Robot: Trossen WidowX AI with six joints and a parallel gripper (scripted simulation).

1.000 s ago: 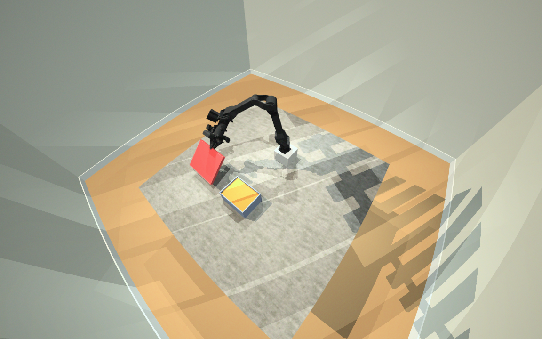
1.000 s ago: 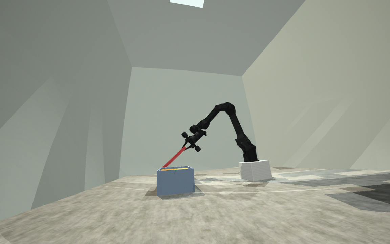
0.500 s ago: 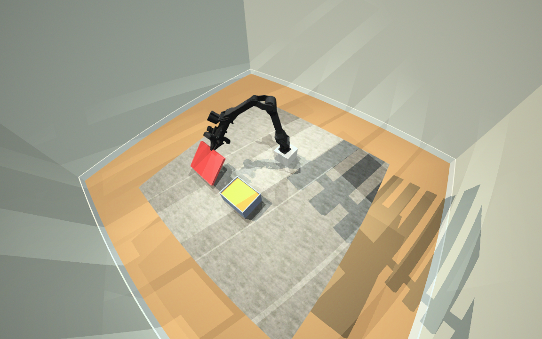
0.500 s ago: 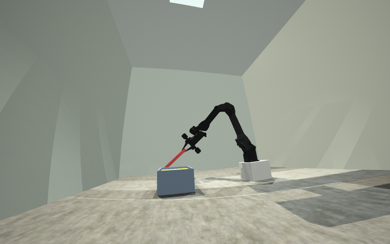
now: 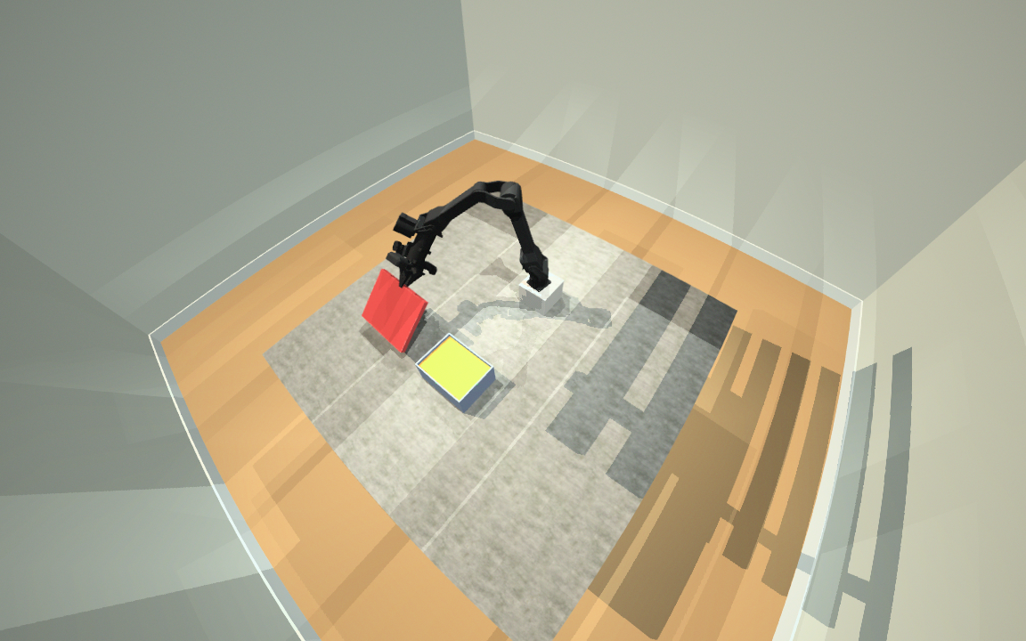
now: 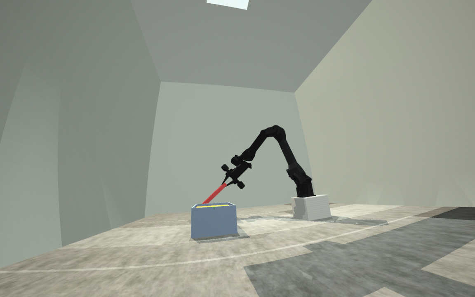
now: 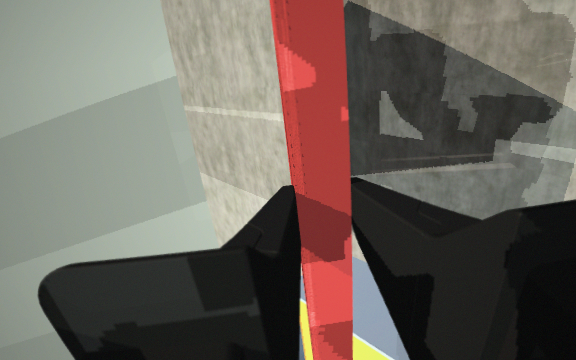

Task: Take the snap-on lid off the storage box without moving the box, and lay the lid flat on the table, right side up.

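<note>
Now: the red lid 70 mm ahead of my gripper tip, 10 mm to the left of it and 50 mm below it. Round my gripper tip: blue-grey storage box: 30 mm ahead, 300 mm to the left, 130 mm below.
</note>
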